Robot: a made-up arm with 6 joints.
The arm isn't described. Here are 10 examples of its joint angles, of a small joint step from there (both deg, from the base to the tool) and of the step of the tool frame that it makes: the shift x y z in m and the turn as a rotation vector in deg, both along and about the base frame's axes.
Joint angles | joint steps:
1: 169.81 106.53 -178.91 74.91 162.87 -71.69 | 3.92 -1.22 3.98 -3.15 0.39 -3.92
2: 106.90 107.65 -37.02 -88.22 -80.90 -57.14 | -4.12 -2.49 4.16 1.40 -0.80 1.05
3: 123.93 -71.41 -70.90 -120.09 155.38 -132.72 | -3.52 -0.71 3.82 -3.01 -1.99 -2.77
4: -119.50 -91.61 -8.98 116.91 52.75 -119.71 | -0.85 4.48 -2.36 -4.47 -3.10 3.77
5: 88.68 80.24 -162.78 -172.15 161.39 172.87 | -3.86 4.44 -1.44 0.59 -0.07 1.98
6: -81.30 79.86 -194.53 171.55 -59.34 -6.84 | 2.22 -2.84 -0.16 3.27 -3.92 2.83
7: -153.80 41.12 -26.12 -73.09 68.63 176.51 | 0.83 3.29 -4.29 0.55 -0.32 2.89
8: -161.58 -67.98 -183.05 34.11 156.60 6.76 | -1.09 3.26 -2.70 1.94 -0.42 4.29
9: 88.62 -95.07 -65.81 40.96 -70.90 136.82 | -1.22 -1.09 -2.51 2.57 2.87 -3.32
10: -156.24 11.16 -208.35 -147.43 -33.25 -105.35 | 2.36 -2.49 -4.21 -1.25 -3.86 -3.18
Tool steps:
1: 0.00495 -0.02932 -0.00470 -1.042 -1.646 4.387
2: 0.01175 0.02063 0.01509 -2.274 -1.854 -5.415
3: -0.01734 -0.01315 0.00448 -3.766 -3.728 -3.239
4: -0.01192 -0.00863 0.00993 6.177 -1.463 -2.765
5: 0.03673 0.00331 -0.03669 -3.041 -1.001 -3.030
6: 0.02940 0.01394 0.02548 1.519 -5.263 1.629
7: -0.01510 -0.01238 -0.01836 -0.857 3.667 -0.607
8: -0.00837 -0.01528 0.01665 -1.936 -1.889 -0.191
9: -0.00388 -0.01074 -0.00704 -0.587 0.795 0.009
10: 0.03959 0.01462 -0.00430 -0.021 4.831 -2.509
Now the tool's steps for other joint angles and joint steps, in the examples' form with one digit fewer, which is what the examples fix.
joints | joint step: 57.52 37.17 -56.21 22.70 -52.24 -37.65 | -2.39 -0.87 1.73 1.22 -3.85 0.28
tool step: 0.0129 -0.0245 0.0097 1.86 -2.20 -4.12
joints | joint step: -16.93 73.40 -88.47 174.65 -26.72 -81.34 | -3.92 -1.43 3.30 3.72 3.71 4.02
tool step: -0.0098 -0.0122 0.0020 -0.27 -1.96 -11.42
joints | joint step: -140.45 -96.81 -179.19 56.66 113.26 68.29 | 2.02 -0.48 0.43 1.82 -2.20 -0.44
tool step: -0.0062 0.0222 -0.0087 0.61 2.59 3.44
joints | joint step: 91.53 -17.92 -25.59 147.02 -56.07 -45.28 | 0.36 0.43 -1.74 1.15 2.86 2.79
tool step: -0.0030 0.0118 -0.0046 4.89 1.79 -1.89
